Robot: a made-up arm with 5 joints.
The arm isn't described. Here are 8 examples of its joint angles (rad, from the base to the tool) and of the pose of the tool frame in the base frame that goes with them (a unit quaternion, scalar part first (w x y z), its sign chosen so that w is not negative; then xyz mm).
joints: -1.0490 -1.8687 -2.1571 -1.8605 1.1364
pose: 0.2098 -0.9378 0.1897 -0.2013 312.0 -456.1 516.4
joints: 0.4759 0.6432 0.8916 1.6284 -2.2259
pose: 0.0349 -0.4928 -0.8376 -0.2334 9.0 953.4 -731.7
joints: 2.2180 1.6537 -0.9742 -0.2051 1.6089
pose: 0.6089 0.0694 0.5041 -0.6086 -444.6 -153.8 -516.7
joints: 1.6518 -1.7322 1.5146 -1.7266 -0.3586
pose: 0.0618 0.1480 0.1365 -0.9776 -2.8 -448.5 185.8
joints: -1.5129 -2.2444 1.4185 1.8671 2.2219
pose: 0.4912 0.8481 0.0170 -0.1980 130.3 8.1 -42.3
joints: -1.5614 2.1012 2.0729 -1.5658 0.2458
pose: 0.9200 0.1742 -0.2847 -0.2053 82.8 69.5 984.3
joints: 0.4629 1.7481 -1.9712 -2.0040 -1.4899
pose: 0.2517 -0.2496 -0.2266 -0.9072 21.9 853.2 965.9
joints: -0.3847 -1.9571 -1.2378 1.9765 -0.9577
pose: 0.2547 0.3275 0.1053 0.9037 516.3 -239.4 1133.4
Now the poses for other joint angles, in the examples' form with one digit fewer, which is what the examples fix.
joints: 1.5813 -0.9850 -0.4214 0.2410 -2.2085
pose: 0.148 0.840 0.043 0.520 1211 231 -481
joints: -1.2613 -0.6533 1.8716 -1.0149 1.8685
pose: 0.576 0.362 0.315 -0.661 78 -58 342
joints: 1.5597 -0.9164 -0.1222 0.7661 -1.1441
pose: 0.067 -0.825 -0.441 -0.347 1078 372 -634
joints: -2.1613 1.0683 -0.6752 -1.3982 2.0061
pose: 0.173 -0.492 -0.607 -0.600 -418 -477 584
